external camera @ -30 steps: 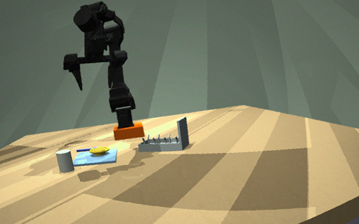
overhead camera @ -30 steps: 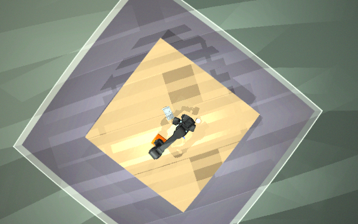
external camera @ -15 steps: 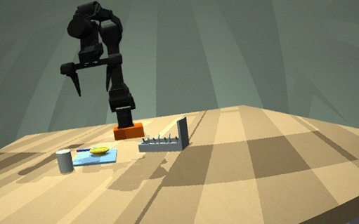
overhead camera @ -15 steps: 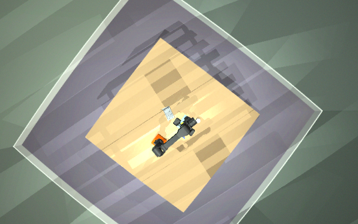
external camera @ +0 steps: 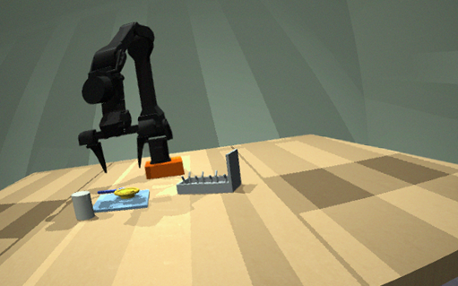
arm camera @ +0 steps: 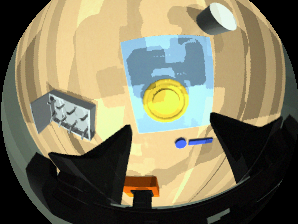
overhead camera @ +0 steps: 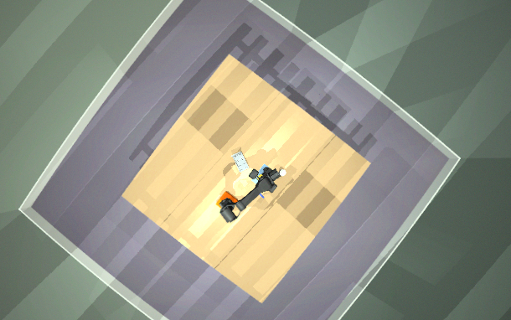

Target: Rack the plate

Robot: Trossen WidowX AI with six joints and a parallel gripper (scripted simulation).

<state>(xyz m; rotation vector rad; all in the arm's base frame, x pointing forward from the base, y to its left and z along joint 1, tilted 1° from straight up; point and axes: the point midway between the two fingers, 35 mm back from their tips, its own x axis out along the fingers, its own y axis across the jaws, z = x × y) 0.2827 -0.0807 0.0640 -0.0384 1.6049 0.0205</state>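
The yellow plate is 5 cm below my gripper tip. From my gripper tip the other things lie so: grey-white cup 12 cm ahead, 8 cm to the right, 4 cm below; light blue mat 6 cm below, 2 cm ahead, 1 cm to the right; blue utensil 9 cm behind, 6 cm below, 5 cm to the right.
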